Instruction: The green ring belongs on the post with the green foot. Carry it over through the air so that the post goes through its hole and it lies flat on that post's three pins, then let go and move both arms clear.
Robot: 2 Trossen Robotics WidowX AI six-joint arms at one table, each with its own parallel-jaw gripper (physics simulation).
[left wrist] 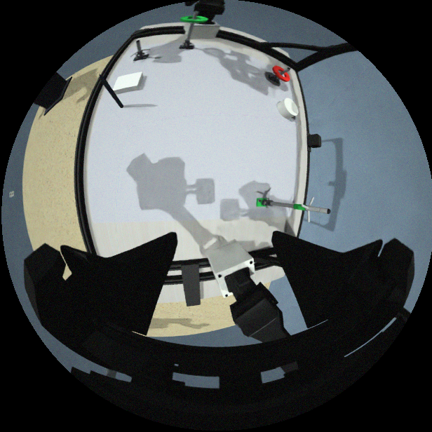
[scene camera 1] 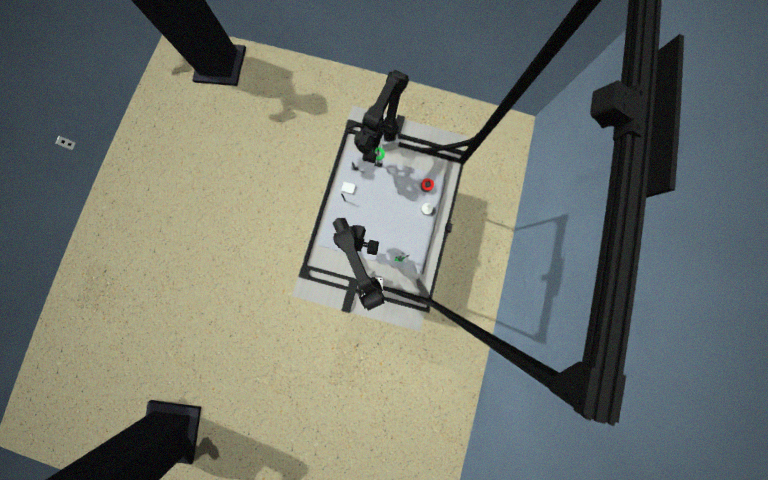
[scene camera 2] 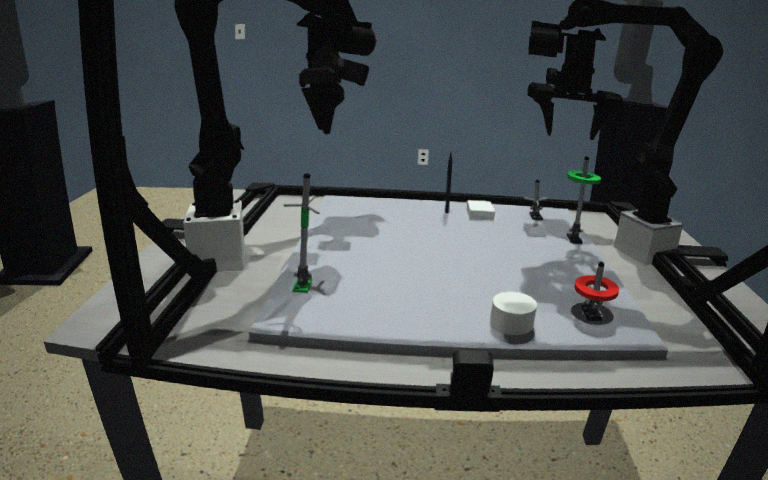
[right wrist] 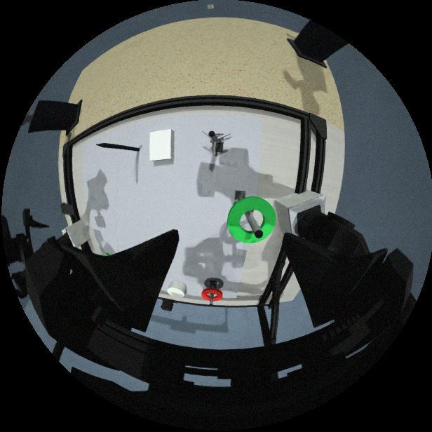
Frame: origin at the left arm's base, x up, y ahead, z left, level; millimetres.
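Seen in the pictures: left gripper, fingertip midpoint: [scene camera 1: 364,246] [scene camera 2: 324,132]; right gripper, fingertip midpoint: [scene camera 1: 373,151] [scene camera 2: 570,137]; left arm's base, origin of the base link: [scene camera 2: 213,210]; right arm's base, origin of the base link: [scene camera 1: 389,135] [scene camera 2: 652,217].
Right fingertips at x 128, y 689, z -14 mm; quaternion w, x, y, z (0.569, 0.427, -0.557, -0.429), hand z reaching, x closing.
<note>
Pixels of each thing's top centre, then the offset from my right fingertips to it. "pt": a spot on its surface instead.
- green ring, middle of its top: [scene camera 2: 584,175] dx -72, dy +29, dz -26 mm
- tall grey post, surface spot: [scene camera 2: 579,206] pt dx -137, dy +25, dz -29 mm
- post with the green foot, surface spot: [scene camera 2: 304,246] pt dx -137, dy -536, dz -149 mm
- red ring, middle of its top: [scene camera 2: 597,285] [scene camera 1: 427,184] dx -162, dy -115, dz -310 mm
- white cylinder, middle of its top: [scene camera 2: 515,302] [scene camera 1: 427,208] dx -178, dy -254, dz -304 mm
- thin black spike, middle of its top: [scene camera 2: 450,152] dx -73, dy -193, dz +172 mm
- white block, middle of its top: [scene camera 2: 480,205] [scene camera 1: 348,187] dx -193, dy -119, dz +151 mm
- short pinned post, surface spot: [scene camera 2: 536,195] pt dx -160, dy +1, dz +113 mm
The green ring [scene camera 2: 573,176] [left wrist: 186,19] [right wrist: 235,222] is around the upper part of a tall grey post [scene camera 2: 579,206] at the right in scene camera 2, with the post's tip above it. The post with the green foot [scene camera 2: 304,246] [left wrist: 285,204] stands upright at the left in scene camera 2, its three pins near its top, with no ring on it. My right gripper [scene camera 2: 570,135] [right wrist: 232,236] is open and empty, pointing down above the green ring's height and slightly left of it in scene camera 2. My left gripper [scene camera 2: 325,131] [left wrist: 225,237] is open and empty, high above the table's left side.
A red ring [scene camera 2: 582,287] is around a short post at the front right. A white cylinder [scene camera 2: 513,318] stands left of it. At the back are a thin black spike [scene camera 2: 449,186], a white block [scene camera 2: 480,211] and a short pinned post [scene camera 2: 536,195]. Black frame bars edge the table.
</note>
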